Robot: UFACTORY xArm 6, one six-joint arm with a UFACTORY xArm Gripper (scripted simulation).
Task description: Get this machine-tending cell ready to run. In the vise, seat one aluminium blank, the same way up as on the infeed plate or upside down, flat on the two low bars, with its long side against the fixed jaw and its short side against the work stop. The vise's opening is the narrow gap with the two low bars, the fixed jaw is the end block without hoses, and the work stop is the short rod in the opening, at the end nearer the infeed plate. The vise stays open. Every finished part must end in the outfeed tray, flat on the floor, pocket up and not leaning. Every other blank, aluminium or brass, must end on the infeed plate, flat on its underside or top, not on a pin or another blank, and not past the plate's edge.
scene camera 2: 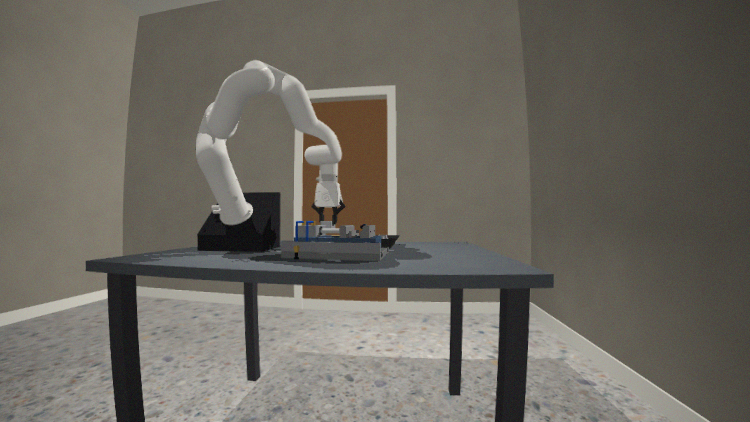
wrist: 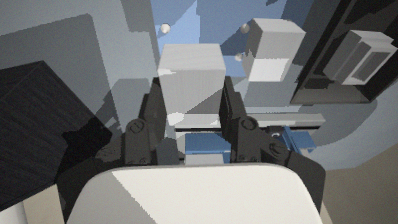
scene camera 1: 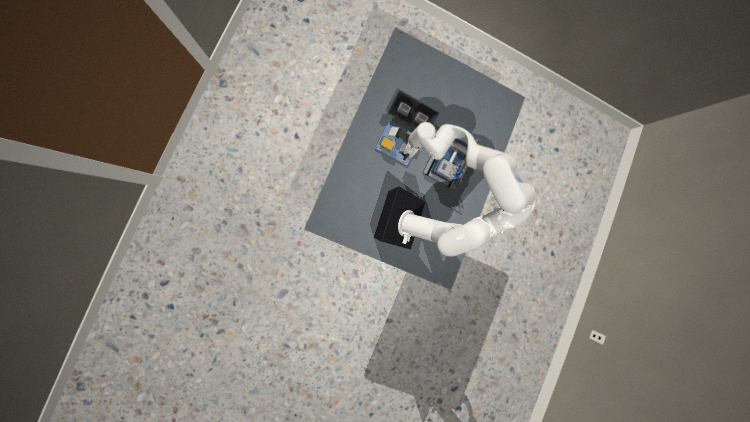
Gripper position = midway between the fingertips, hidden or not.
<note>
In view: the gripper (scene camera 2: 328,224) and a vise (wrist: 195,143).
The gripper shows as well in the wrist view (wrist: 192,90).
</note>
